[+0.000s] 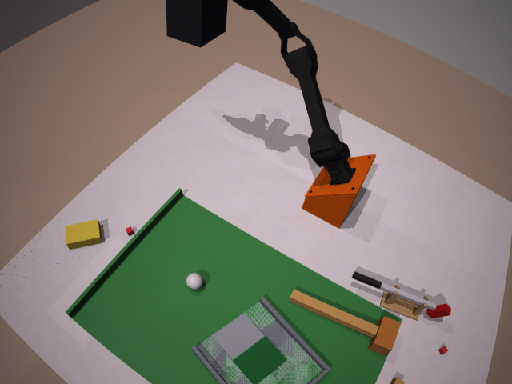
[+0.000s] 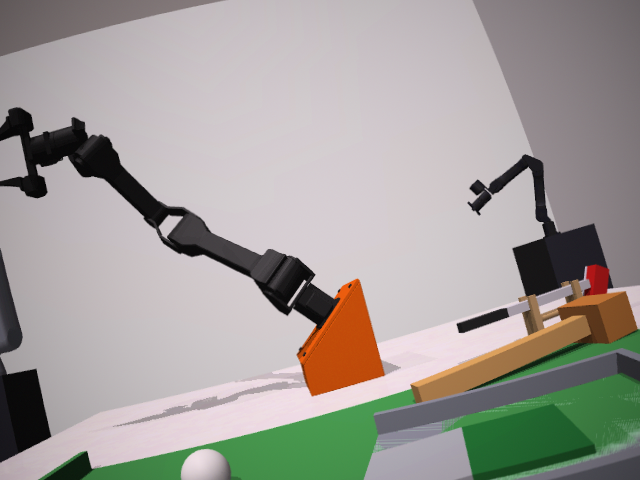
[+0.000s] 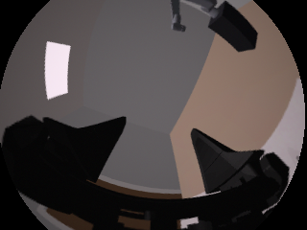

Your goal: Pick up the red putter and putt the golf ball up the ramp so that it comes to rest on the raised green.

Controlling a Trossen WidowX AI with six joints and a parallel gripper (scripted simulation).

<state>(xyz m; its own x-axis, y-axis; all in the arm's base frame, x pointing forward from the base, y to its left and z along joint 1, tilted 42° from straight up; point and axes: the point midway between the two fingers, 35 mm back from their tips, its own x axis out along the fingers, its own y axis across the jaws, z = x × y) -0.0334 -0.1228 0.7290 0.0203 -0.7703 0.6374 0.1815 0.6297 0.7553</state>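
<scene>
Right now the wooden stand is 92 cm to the left of my gripper tip, 55 cm below it and 25 cm ahead of it. The rest, counted from my gripper tip: white golf ball (56 cm below, 48 cm ahead, 42 cm to the left); then green wall (57 cm below, 51 cm ahead, 22 cm to the left); then yellow block (57 cm below, 55 cm ahead, 8 cm to the left).
</scene>
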